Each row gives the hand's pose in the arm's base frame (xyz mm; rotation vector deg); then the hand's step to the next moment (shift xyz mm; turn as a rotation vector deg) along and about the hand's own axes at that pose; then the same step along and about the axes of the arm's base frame.
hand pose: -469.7 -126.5 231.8 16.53 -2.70 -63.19
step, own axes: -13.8 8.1 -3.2 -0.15 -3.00 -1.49
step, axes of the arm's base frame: 1.4 16.3 0.4 -2.42 -0.81 -2.18
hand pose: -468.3 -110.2 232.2 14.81 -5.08 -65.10
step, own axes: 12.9 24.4 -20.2 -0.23 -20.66 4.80
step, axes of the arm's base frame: 31.1 1.2 -14.3 -19.33 -8.71 -0.48
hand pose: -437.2 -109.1 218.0 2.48 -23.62 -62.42
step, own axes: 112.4 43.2 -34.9 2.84 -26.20 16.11
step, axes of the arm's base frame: 93.2 -82.9 12.1 -26.75 -12.10 9.60
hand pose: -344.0 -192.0 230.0 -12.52 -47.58 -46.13
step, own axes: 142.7 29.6 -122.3 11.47 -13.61 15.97
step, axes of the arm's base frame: 149.0 -115.5 25.7 -14.21 -8.23 17.39
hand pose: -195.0 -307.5 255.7 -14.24 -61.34 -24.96
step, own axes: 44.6 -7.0 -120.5 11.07 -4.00 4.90
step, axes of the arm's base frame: 110.1 -64.6 -16.4 -1.21 -4.05 12.03
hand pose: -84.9 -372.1 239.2 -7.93 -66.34 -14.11
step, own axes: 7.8 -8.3 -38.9 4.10 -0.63 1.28
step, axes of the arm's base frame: 35.3 -18.1 -8.4 0.25 -0.80 4.26
